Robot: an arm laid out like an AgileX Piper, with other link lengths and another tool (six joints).
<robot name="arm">
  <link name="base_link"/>
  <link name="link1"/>
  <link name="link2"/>
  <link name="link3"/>
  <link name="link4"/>
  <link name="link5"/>
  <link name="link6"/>
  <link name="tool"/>
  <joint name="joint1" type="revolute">
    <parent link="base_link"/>
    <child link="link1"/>
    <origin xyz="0 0 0.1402" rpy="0 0 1.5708"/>
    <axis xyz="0 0 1"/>
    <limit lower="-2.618" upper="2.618"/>
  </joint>
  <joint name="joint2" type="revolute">
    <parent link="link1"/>
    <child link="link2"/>
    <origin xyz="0 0 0" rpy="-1.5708 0 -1.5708"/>
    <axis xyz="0 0 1"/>
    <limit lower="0" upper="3.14"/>
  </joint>
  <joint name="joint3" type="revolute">
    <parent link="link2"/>
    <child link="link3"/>
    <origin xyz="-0.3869 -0.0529 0" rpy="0 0 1.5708"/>
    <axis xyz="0 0 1"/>
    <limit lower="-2.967" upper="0"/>
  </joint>
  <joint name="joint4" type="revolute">
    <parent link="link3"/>
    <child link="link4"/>
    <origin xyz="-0.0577 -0.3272 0" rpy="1.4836 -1.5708 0"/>
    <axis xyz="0 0 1"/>
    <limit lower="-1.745" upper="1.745"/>
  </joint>
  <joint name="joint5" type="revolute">
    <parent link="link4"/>
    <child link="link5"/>
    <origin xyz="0 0 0" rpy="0 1.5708 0"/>
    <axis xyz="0 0 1"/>
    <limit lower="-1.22" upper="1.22"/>
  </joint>
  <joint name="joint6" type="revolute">
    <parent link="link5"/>
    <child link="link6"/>
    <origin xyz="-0.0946 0 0" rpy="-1.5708 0 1.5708"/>
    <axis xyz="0 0 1"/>
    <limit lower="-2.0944" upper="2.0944"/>
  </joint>
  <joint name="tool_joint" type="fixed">
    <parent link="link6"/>
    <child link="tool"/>
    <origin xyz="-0.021 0.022 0.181" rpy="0 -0.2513 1.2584"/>
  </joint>
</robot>
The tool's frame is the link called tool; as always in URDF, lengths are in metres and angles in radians.
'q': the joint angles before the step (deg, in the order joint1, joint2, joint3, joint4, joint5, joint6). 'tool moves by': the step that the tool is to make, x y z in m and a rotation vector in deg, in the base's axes. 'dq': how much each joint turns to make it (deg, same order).
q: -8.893 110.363 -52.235 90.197 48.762 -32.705
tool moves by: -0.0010 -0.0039 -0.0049 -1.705 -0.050 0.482
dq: 0.006 -0.038 -0.128 -1.265 -1.055 -0.185
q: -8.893 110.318 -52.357 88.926 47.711 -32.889
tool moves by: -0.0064 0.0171 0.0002 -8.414 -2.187 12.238
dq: 3.532 0.001 -5.964 -14.401 -0.179 3.764
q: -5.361 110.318 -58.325 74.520 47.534 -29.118
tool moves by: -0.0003 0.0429 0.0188 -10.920 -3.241 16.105
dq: 8.409 -0.004 -10.570 -19.470 1.714 9.363
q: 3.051 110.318 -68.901 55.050 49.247 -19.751
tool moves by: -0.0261 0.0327 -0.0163 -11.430 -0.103 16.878
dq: 8.505 2.360 -6.416 -16.934 4.083 4.524
